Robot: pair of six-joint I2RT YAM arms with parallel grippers.
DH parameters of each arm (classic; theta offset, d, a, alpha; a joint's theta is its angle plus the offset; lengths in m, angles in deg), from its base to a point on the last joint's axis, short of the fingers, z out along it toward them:
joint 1: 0 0.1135 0.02 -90
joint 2: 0 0 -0.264 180
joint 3: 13.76 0 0.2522 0
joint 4: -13.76 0 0.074 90
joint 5: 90 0 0 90
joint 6: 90 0.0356 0 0
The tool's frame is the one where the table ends.
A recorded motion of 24 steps. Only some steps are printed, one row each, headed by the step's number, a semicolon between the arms.
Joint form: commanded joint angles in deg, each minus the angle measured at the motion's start. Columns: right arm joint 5, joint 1, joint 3, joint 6, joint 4, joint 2; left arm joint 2, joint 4, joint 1, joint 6, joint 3, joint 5.
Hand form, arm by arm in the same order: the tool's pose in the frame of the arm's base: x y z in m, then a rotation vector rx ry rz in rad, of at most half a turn. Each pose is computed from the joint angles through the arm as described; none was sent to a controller.
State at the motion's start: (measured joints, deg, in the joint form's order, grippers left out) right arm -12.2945 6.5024 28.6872 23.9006 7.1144 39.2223; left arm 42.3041 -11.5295 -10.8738 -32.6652 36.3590 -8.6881
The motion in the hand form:
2: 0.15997 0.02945 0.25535 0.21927 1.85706 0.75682; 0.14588 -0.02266 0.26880 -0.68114 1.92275 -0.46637
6: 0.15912 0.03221 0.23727 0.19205 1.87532 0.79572; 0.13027 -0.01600 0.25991 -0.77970 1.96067 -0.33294
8: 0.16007 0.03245 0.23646 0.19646 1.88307 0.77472; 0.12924 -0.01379 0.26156 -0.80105 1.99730 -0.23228
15: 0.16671 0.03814 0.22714 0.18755 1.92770 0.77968; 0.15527 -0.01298 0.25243 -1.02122 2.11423 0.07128
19: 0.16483 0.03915 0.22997 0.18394 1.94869 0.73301; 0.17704 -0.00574 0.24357 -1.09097 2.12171 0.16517
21: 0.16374 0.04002 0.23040 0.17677 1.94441 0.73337; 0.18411 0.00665 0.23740 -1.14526 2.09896 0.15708
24: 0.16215 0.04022 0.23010 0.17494 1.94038 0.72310; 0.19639 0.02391 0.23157 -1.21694 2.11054 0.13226
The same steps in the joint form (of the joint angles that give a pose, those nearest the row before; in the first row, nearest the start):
2: -4.46 0.31 -3.61 9.52 -10.41 -3.53; -7.87 -12.18 0.02 -11.87 -3.60 0.28
6: -6.39 0.91 -7.51 9.73 -7.15 -3.57; -11.04 -20.68 -0.01 -13.38 -3.87 -5.78
8: -5.30 1.18 -7.37 9.22 -7.46 -3.16; -9.68 -24.80 -0.02 -12.54 -2.07 -9.12
15: -4.68 2.90 -7.94 9.13 -5.73 0.30; 4.72 -33.76 -0.02 -20.15 3.58 -19.13
19: -2.36 3.81 -6.79 7.71 -8.87 -0.25; 11.75 -31.26 3.42 -20.11 4.68 -20.32
21: -2.12 4.22 -6.88 7.61 -8.88 -0.64; 13.10 -27.64 7.94 -18.80 3.65 -18.11
24: -1.42 4.53 -7.12 7.36 -9.07 -1.26; 16.86 -24.91 13.93 -17.15 4.27 -13.46

